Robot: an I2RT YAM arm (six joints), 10 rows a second.
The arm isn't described. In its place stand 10 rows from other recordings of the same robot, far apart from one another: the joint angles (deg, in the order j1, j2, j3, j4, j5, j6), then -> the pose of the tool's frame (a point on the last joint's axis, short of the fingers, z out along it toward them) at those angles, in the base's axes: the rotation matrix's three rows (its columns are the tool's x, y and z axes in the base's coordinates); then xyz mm.
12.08 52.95 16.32 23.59 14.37 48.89 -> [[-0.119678, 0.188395, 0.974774], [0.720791, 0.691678, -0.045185], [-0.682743, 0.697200, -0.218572]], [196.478, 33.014, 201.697]
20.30 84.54 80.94 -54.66 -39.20 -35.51 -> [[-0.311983, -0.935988, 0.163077], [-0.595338, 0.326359, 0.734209], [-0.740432, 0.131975, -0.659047]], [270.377, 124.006, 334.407]
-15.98 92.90 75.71 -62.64 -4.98 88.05 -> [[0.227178, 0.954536, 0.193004], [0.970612, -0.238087, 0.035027], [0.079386, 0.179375, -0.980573]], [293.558, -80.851, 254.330]
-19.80 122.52 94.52 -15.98 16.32 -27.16 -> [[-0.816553, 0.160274, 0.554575], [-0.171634, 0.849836, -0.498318], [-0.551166, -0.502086, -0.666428]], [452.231, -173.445, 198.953]
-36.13 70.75 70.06 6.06 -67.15 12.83 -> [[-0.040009, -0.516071, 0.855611], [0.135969, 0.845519, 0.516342], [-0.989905, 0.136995, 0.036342]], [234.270, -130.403, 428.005]
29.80 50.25 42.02 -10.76 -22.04 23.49 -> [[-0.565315, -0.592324, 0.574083], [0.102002, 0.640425, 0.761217], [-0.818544, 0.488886, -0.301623]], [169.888, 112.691, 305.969]
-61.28 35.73 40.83 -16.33 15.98 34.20 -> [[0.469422, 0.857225, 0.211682], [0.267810, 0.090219, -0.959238], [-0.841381, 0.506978, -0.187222]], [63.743, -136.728, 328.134]
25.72 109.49 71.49 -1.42 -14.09 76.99 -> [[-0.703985, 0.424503, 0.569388], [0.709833, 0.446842, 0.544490], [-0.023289, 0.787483, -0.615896]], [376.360, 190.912, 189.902]
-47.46 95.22 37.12 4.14 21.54 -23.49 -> [[-0.832782, 0.544588, 0.099487], [0.359185, 0.668274, -0.651457], [-0.421260, -0.506788, -0.752135]], [184.712, -220.628, 113.503]
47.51 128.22 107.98 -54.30 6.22 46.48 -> [[-0.965715, -0.019276, 0.258889], [0.012957, 0.992418, 0.122223], [-0.259282, 0.121387, -0.958143]], [315.664, 338.898, 187.015]
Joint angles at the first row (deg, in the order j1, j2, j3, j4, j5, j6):
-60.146 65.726 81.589 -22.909 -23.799 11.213
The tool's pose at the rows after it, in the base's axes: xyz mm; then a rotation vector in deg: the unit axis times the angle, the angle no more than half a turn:
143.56, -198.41, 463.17, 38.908, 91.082, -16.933
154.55, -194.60, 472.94, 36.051, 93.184, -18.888
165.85, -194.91, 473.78, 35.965, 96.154, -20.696
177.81, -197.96, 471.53, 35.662, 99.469, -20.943
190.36, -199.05, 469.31, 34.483, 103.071, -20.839
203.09, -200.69, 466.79, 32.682, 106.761, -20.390
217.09, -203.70, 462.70, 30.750, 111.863, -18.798
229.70, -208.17, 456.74, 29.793, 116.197, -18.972
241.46, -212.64, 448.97, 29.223, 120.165, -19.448
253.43, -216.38, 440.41, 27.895, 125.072, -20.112
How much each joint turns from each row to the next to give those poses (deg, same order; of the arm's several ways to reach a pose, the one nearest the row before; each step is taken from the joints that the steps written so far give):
2.852 1.731 1.292 -1.752 1.352 -3.086
2.930 1.855 3.928 -2.708 2.360 -3.246
2.477 2.114 2.727 -3.108 3.454 -2.339
1.848 2.524 2.458 -2.874 1.748 -1.748
2.019 2.471 2.557 -3.065 1.289 -1.969
1.752 2.685 2.747 -3.053 0.588 -2.137
1.527 3.618 3.949 -4.919 -0.180 -2.403
1.204 3.259 3.005 -3.560 1.330 -2.153
1.044 2.917 2.214 -2.771 1.645 -1.750
1.107 3.213 2.719 -3.659 1.801 -2.451

